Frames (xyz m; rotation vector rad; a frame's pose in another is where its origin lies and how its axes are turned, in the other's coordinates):
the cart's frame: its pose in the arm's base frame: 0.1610 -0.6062 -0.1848 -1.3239 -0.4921 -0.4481
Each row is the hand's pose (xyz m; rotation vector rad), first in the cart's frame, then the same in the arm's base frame.
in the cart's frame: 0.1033 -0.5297 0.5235 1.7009 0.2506 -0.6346
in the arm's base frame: -0.1017 -0.1959 0.3879 0.5453 -0.7811 -0.4769
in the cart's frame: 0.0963 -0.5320 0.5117 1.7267 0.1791 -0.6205
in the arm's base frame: -0.1078 -0.2077 0.3836 0.5502 -0.8240 -0.4213
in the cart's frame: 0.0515 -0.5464 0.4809 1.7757 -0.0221 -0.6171
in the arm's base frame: -0.1500 -0.2393 0.3640 0.5597 -0.9617 -0.2945
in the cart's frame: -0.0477 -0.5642 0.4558 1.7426 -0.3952 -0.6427
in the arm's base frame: -0.2390 -0.2642 0.3166 0.4889 -1.2370 -0.1134
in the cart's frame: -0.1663 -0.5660 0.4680 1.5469 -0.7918 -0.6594
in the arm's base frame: -0.3378 -0.2490 0.2518 0.2780 -1.5394 0.0520
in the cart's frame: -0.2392 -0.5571 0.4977 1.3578 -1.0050 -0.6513
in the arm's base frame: -0.3948 -0.2159 0.2077 0.0843 -1.7036 0.1376
